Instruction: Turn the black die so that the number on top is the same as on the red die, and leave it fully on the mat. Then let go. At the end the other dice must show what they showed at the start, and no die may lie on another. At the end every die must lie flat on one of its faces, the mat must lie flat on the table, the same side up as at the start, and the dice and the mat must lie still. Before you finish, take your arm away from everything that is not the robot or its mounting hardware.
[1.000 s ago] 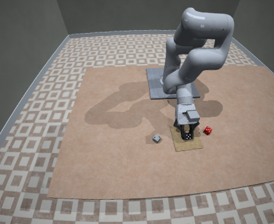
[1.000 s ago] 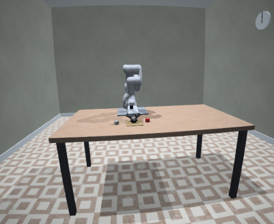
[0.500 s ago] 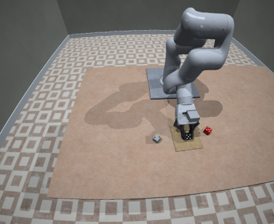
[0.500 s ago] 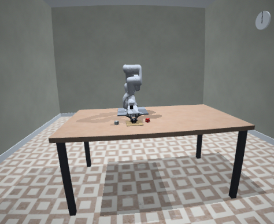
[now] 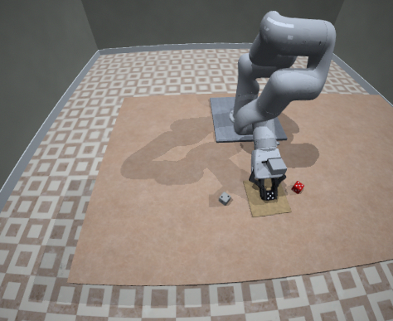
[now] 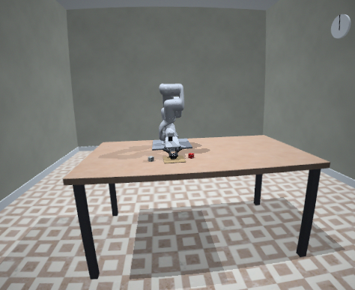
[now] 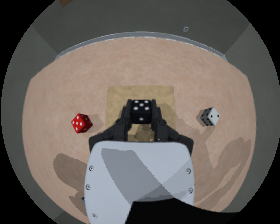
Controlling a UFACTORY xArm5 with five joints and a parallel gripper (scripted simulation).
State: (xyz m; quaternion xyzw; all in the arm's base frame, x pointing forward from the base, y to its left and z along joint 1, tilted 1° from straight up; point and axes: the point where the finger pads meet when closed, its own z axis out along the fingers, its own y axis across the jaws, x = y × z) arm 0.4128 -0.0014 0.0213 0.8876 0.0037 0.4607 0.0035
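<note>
Right now my hand is 10 mm above the black die. Also, from my hand: grey die 150 mm to the right, 20 mm below; then red die 20 mm behind, 120 mm to the left, 20 mm below; then tan mat 30 mm below.
</note>
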